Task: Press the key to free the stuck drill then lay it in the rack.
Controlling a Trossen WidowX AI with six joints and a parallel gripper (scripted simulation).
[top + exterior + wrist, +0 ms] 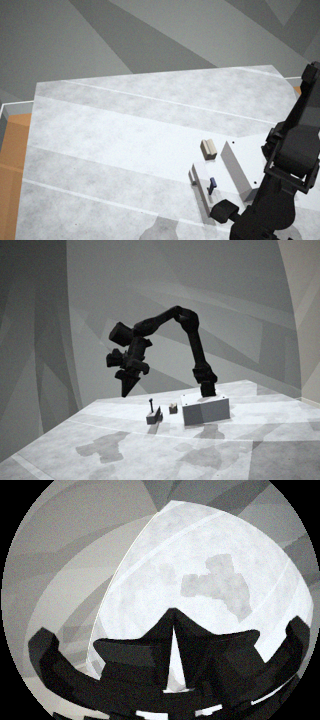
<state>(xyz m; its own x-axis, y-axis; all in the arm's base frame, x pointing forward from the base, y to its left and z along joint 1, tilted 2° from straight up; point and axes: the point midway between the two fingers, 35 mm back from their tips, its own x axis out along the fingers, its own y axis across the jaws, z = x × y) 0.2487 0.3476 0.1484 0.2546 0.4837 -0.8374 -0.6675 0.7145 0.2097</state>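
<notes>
The blue key is 24 cm to the right of my gripper tip, 10 cm below it and 1 cm behind it. The rest, counted from my gripper tip: housing block (27 cm to the right, 16 cm below, 1 cm behind); notched rack (44 cm to the right, 19 cm below, 6 cm behind); drill (29 cm to the right, 15 cm below).
</notes>
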